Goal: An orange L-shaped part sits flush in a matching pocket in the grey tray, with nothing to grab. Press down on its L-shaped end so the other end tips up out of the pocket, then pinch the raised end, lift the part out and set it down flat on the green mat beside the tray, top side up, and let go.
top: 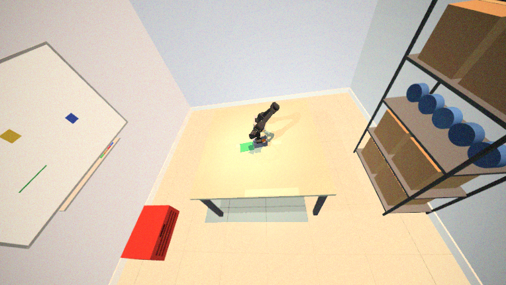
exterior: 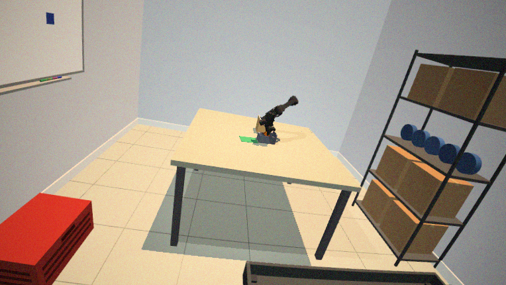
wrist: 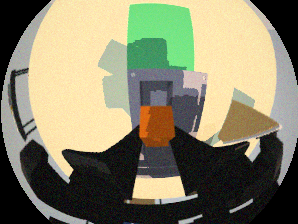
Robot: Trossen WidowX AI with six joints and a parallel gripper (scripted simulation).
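Now: the orange L-shaped part 30 mm to the left of my gripper tip, 30 mm below it and 20 mm behind it. The rest, counted from my gripper tip: green mat: 150 mm to the right, 80 mm below.
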